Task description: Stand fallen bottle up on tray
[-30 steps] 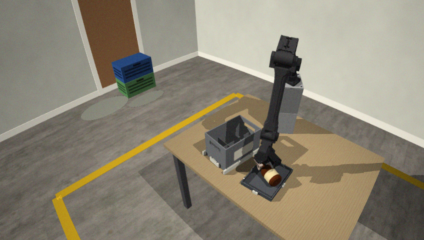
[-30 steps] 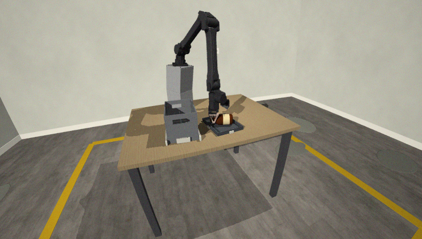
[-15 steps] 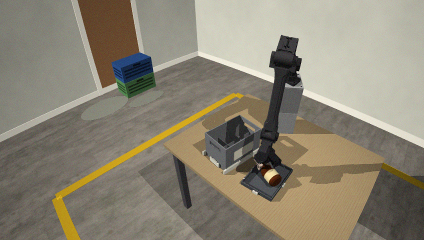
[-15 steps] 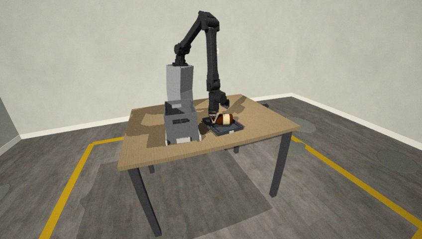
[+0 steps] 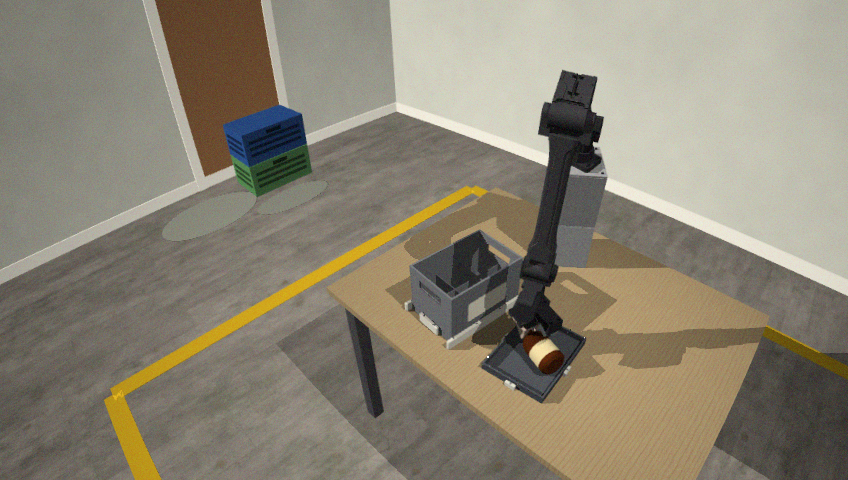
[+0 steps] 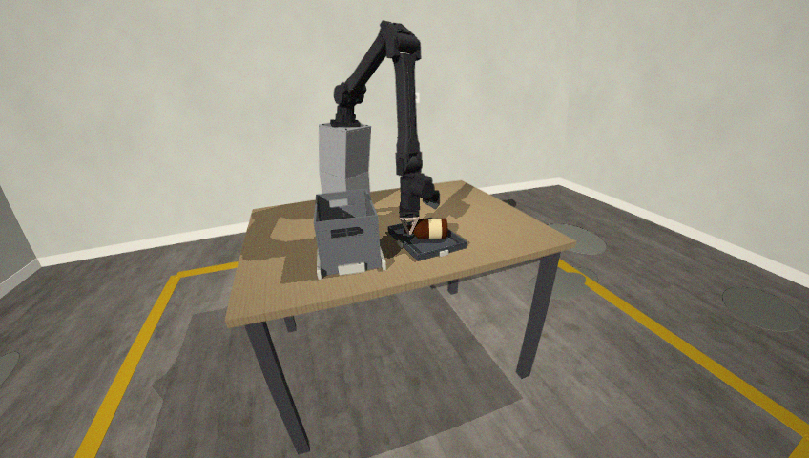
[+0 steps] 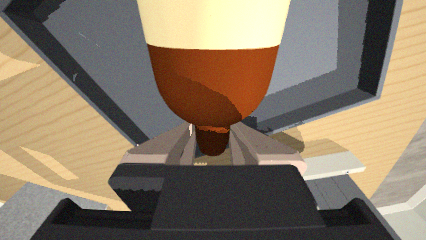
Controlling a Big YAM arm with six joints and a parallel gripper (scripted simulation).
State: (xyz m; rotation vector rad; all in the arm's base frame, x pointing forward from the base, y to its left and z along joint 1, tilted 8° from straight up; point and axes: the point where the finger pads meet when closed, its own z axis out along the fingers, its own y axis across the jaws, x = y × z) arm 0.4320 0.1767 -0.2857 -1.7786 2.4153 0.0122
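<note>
The brown bottle lies 2 cm ahead of my hand and 5 cm to the left of it. The rest, counted from my hand: dark tray 2 cm ahead, 5 cm to the left, 3 cm below; then grey crate 1 cm ahead, 23 cm to the right, 5 cm above.
</note>
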